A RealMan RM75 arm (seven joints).
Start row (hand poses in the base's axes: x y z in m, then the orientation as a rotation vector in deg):
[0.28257, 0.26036, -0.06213, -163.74, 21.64, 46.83]
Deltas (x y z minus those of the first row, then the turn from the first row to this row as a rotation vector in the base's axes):
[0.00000, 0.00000, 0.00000, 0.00, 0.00, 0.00]
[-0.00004, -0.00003, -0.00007, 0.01, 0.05, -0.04]
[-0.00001, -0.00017, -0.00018, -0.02, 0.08, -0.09]
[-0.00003, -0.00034, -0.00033, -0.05, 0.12, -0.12]
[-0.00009, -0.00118, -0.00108, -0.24, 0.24, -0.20]
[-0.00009, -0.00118, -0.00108, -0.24, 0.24, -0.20]
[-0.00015, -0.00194, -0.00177, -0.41, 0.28, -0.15]
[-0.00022, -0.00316, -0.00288, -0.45, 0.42, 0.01]
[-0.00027, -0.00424, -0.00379, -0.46, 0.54, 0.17]
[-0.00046, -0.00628, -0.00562, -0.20, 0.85, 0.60]
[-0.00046, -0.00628, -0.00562, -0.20, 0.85, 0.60]
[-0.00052, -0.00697, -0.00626, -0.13, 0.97, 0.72]
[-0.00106, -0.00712, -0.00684, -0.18, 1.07, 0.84]
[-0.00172, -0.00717, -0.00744, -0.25, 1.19, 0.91]
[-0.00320, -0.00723, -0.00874, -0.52, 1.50, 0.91]
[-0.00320, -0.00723, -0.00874, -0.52, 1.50, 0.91]
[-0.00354, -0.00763, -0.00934, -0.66, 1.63, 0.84]
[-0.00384, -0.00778, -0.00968, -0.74, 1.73, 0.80]
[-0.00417, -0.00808, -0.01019, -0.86, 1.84, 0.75]
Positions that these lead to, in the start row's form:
[0.28257, 0.26036, -0.06213, -163.74, 21.64, 46.83]
[0.28253, 0.26033, -0.06220, -163.70, 21.70, 46.90]
[0.28256, 0.26019, -0.06231, -163.70, 21.79, 46.93]
[0.28254, 0.26002, -0.06246, -163.70, 21.85, 46.99]
[0.28248, 0.25918, -0.06321, -163.80, 22.07, 47.16]
[0.28248, 0.25918, -0.06321, -163.80, 22.07, 47.16]
[0.28242, 0.25842, -0.06390, -163.97, 22.10, 47.23]
[0.28235, 0.25720, -0.06501, -164.03, 21.91, 47.47]
[0.28230, 0.25612, -0.06592, -164.07, 21.71, 47.67]
[0.28211, 0.25408, -0.06775, -163.91, 21.01, 48.19]
[0.28211, 0.25408, -0.06775, -163.91, 21.01, 48.19]
[0.28205, 0.25339, -0.06839, -163.86, 20.82, 48.38]
[0.28151, 0.25324, -0.06897, -163.93, 20.69, 48.55]
[0.28085, 0.25319, -0.06957, -163.98, 20.64, 48.74]
[0.27937, 0.25313, -0.07087, -164.13, 20.81, 49.21]
[0.27937, 0.25313, -0.07087, -164.13, 20.81, 49.21]
[0.27903, 0.25273, -0.07147, -164.19, 21.00, 49.39]
[0.27873, 0.25258, -0.07181, -164.21, 21.11, 49.54]
[0.27840, 0.25228, -0.07232, -164.27, 21.26, 49.70]

